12 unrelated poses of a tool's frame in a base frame.
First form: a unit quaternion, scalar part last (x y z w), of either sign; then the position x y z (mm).
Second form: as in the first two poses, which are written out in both.
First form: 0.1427, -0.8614, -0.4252, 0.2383, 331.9, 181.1, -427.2
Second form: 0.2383, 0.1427, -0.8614, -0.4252, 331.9, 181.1, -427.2
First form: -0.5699, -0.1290, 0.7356, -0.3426, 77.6, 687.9, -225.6
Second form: 0.3426, 0.5699, 0.1290, -0.7356, 77.6, 687.9, -225.6
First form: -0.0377, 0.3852, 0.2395, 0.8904, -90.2, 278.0, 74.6
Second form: 0.8904, -0.0377, 0.3852, 0.2395, -90.2, 278.0, 74.6
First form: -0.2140, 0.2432, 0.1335, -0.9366, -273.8, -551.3, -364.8
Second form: 0.9366, 0.2140, -0.2432, -0.1335, -273.8, -551.3, -364.8
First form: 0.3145, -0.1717, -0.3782, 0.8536, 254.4, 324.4, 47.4
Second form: 0.8536, 0.3145, -0.1717, -0.3782, 254.4, 324.4, 47.4
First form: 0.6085, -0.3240, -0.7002, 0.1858, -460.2, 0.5, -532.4
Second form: 0.1858, 0.6085, -0.3240, -0.7002, -460.2, 0.5, -532.4
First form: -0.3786, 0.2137, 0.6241, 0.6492, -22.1, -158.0, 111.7
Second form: 0.6492, -0.3786, 0.2137, 0.6241, -22.1, -158.0, 111.7
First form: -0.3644, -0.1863, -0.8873, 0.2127, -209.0, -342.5, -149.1
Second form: 0.2127, -0.3644, -0.1863, -0.8873, -209.0, -342.5, -149.1
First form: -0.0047, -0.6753, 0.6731, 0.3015, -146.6, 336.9, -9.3
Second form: 0.3015, -0.0047, -0.6753, 0.6731, -146.6, 336.9, -9.3
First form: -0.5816, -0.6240, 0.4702, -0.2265, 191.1, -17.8, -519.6
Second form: 0.2265, 0.5816, 0.6240, -0.4702, 191.1, -17.8, -519.6
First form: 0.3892, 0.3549, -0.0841, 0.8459, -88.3, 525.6, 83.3
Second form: 0.8459, 0.3892, 0.3549, -0.0841, -88.3, 525.6, 83.3
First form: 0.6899, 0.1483, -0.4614, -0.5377, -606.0, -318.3, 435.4
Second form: 0.5377, -0.6899, -0.1483, 0.4614, -606.0, -318.3, 435.4
